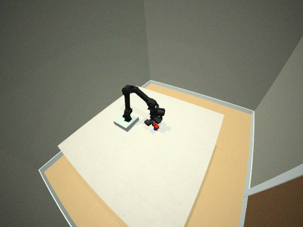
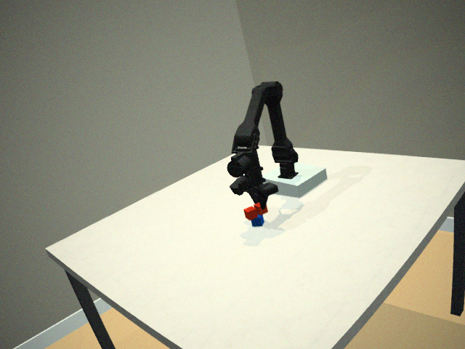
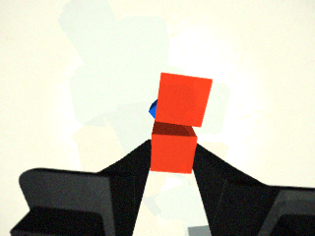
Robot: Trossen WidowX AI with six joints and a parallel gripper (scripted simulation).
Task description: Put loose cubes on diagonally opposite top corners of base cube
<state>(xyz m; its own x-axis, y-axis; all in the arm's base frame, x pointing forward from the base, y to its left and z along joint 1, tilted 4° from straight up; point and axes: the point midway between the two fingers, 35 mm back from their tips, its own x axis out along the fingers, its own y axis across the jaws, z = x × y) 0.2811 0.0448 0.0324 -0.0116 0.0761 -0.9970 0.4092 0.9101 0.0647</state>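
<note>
My gripper tip is now 40 mm above the blue base cube, 20 mm short of it and 10 mm to the left of it.
</note>
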